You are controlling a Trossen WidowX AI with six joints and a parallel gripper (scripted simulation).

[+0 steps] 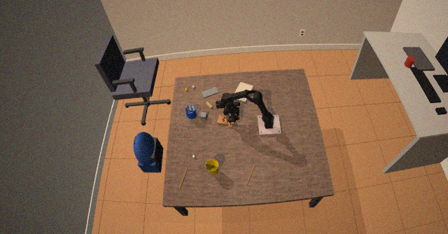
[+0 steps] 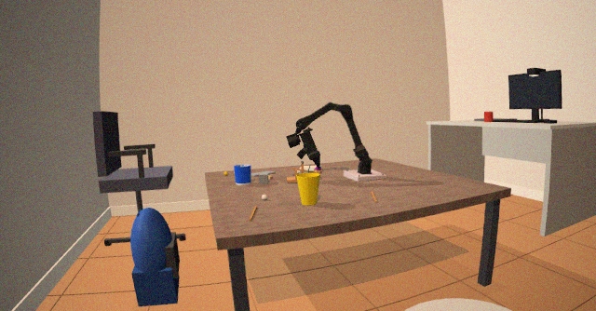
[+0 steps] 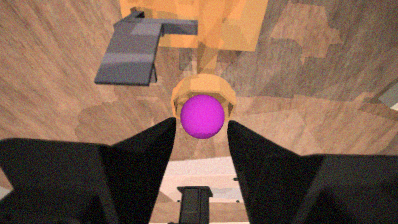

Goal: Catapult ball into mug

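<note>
My gripper tip is 1 cm above the purple ball. Round my gripper tip: wooden catapult: 7 cm ahead, 2 cm below; grey block: 29 cm ahead, 7 cm to the right, 5 cm below; wood block: 25 cm ahead, 20 cm to the right, 6 cm below.
</note>
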